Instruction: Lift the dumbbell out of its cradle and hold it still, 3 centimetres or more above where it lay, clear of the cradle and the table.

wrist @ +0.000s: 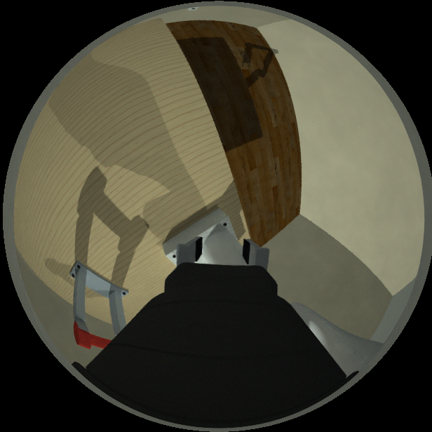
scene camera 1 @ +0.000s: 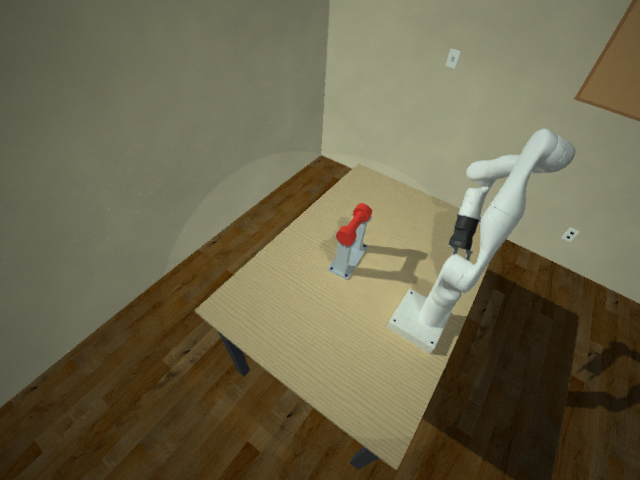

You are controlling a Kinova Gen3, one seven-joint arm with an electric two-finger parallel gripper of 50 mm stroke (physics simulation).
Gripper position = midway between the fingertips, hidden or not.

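Observation:
Scene camera 1 shows a grey cradle (scene camera 1: 347, 257) and the gripper (scene camera 1: 457, 265). In the wrist view, the gripper (wrist: 222, 246) is visible again, as is the cradle (wrist: 83, 276).

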